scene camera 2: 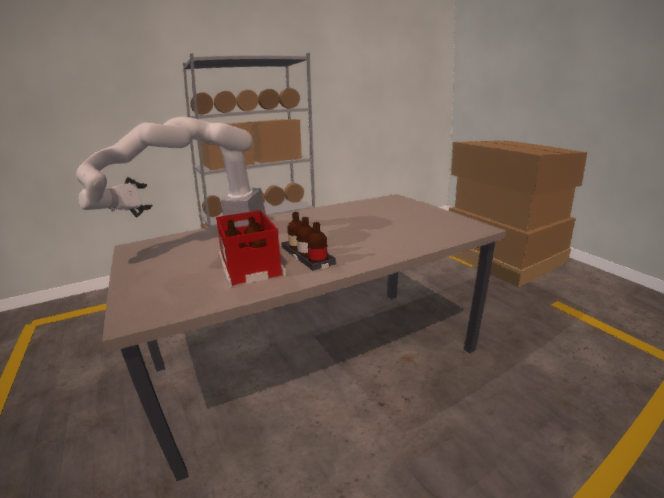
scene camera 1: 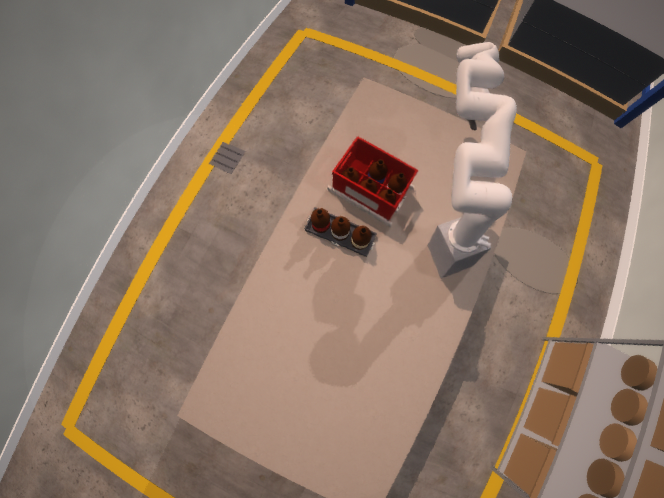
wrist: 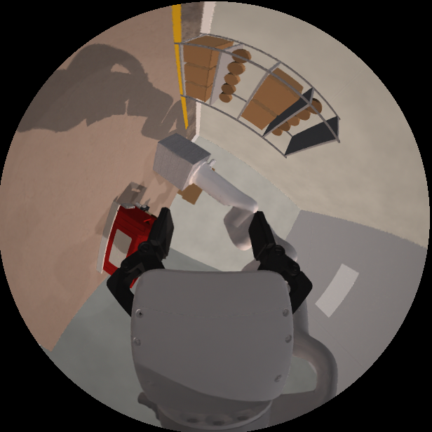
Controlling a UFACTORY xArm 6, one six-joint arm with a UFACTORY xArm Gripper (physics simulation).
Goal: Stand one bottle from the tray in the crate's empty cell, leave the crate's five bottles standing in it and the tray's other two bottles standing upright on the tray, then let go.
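Where they show: gripper, fingertip midpoint: (scene camera 2: 148, 196); arm's base, origin of the base link: (scene camera 2: 240, 193) (scene camera 1: 464, 236).
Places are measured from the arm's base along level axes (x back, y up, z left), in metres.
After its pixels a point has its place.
Note:
The red crate (scene camera 1: 341, 184) {x -0.502, y -0.093, z -0.033 m} (scene camera 2: 257, 260) {x -0.532, y -0.121, z -0.120 m} (wrist: 134, 220) stands on the table with five brown bottles upright in it. Its empty cell (scene camera 1: 358, 157) {x -0.498, y -0.164, z -0.211 m} is at the upper-left corner in scene camera 1, in the row away from the tray. The dark tray (scene camera 1: 330, 240) {x -0.455, y -0.171, z 0.175 m} (scene camera 2: 314, 264) {x -0.573, y -0.172, z 0.082 m} stands beside the crate with three upright brown bottles: red-label (scene camera 1: 320, 219) {x -0.512, y -0.072, z 0.140 m} (scene camera 2: 317, 242) {x -0.553, y -0.097, z 0.109 m}, white-label (scene camera 1: 340, 227) {x -0.431, y -0.071, z 0.137 m} (scene camera 2: 304, 235) {x -0.464, y -0.095, z 0.101 m} and cream-label (scene camera 1: 361, 236) {x -0.346, y -0.070, z 0.137 m} (scene camera 2: 293, 230) {x -0.373, y -0.100, z 0.097 m}. My gripper (scene camera 2: 148, 196) {x -0.082, y 0.079, z -0.428 m} (wrist: 211, 218) is open and empty, high and off to the crate's side, pointing sideways. In scene camera 1 the arm mostly hides it.
The arm's grey base (scene camera 1: 447, 257) {x -0.023, y -0.043, z 0.085 m} (scene camera 2: 242, 202) {x -0.083, y -0.022, z -0.020 m} (wrist: 177, 160) stands at the table's edge, beyond the crate in scene camera 2. A shelf rack (scene camera 2: 309, 134) with boxes and round items stands behind it. Stacked cartons (scene camera 2: 504, 187) stand off the table's right end.

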